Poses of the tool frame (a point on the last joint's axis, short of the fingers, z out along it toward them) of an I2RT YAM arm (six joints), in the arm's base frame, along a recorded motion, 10 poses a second.
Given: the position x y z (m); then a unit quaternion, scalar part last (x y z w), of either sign.
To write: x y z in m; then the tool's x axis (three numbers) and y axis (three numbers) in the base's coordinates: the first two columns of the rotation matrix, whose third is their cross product. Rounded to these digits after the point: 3 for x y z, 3 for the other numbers.
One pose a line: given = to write
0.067 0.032 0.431 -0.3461 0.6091 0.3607 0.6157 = 0.067 0.032 0.431 -0.002 0.023 -1.000 -0.866 0.500 0.013
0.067 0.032 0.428 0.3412 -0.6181 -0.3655 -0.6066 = 0.067 0.032 0.428 -0.031 0.022 -0.999 -0.865 0.500 0.038
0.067 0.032 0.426 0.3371 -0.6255 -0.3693 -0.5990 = 0.067 0.032 0.426 -0.055 0.021 -0.998 -0.864 0.500 0.058
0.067 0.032 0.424 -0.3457 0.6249 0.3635 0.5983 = 0.067 0.032 0.424 -0.045 0.003 -0.999 -0.867 0.497 0.041
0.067 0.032 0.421 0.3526 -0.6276 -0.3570 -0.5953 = 0.067 0.032 0.421 -0.043 -0.018 -0.999 -0.868 0.496 0.028
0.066 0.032 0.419 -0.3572 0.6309 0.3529 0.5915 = 0.066 0.032 0.419 -0.045 -0.033 -0.998 -0.868 0.496 0.023
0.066 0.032 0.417 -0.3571 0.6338 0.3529 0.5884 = 0.066 0.032 0.417 -0.053 -0.037 -0.998 -0.868 0.496 0.027
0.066 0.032 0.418 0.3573 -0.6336 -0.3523 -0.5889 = 0.066 0.032 0.418 -0.051 -0.038 -0.998 -0.868 0.496 0.026
